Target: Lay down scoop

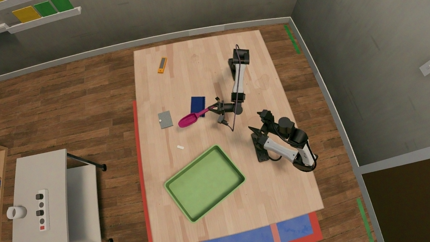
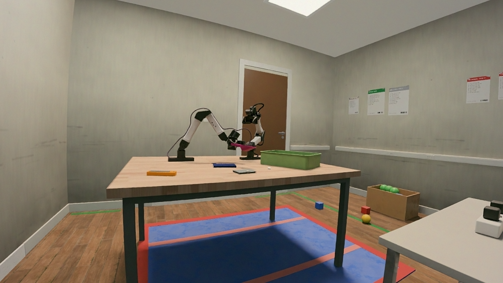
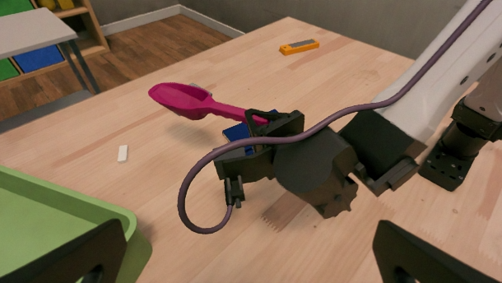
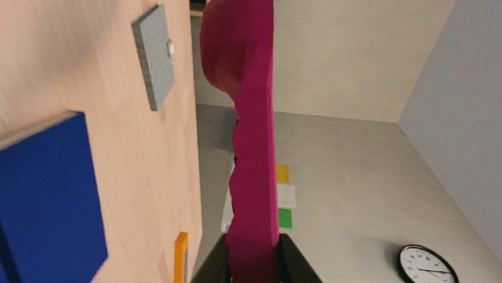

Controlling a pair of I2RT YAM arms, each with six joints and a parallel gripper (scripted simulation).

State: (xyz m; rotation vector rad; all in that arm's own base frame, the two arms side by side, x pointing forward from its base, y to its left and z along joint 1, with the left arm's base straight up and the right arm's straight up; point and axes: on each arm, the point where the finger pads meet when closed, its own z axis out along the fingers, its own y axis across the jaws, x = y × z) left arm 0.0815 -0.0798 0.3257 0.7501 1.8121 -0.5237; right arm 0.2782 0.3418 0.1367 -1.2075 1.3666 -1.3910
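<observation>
The magenta scoop is 280 mm ahead of my left hand, 200 mm below it and 170 mm to the right of it. The rest, counted from my left hand: orange device (690 mm to the right, 470 mm ahead, 320 mm below); black piece (340 mm below, 330 mm to the right, 110 mm ahead); green litter pan (320 mm ahead, 290 mm below, 230 mm to the left).
</observation>
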